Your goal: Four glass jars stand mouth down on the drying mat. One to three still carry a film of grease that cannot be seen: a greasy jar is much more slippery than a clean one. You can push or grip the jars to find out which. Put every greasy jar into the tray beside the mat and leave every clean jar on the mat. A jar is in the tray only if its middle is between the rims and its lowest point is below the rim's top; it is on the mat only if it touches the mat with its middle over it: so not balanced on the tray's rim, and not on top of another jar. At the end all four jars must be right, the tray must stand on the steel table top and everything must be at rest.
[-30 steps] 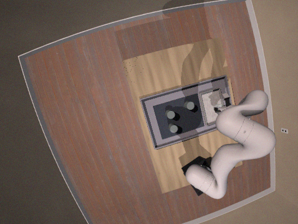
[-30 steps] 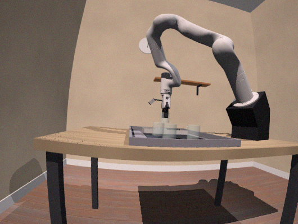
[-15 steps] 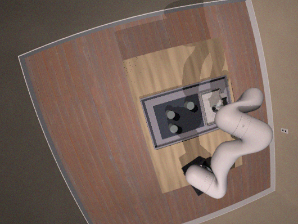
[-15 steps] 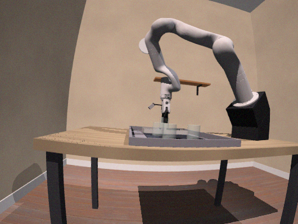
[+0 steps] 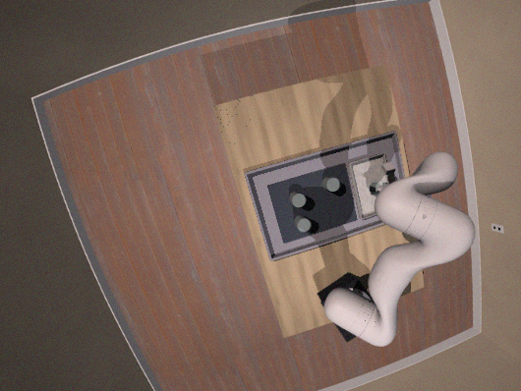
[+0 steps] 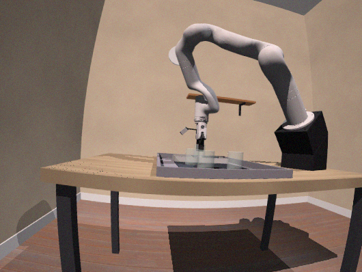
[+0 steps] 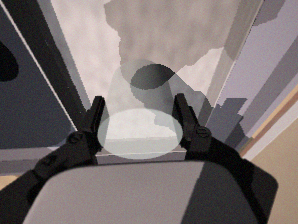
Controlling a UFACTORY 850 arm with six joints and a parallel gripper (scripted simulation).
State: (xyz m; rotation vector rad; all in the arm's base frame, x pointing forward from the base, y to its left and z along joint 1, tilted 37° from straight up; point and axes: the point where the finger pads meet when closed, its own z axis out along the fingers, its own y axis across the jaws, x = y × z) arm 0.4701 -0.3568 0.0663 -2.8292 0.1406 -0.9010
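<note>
My gripper is now 70 mm above the pale tray. Also, from my hand: dark drying mat: 20 mm ahead, 320 mm to the left, 70 mm below; then grey steel top: 30 mm ahead, 210 mm to the left, 80 mm below.
</note>
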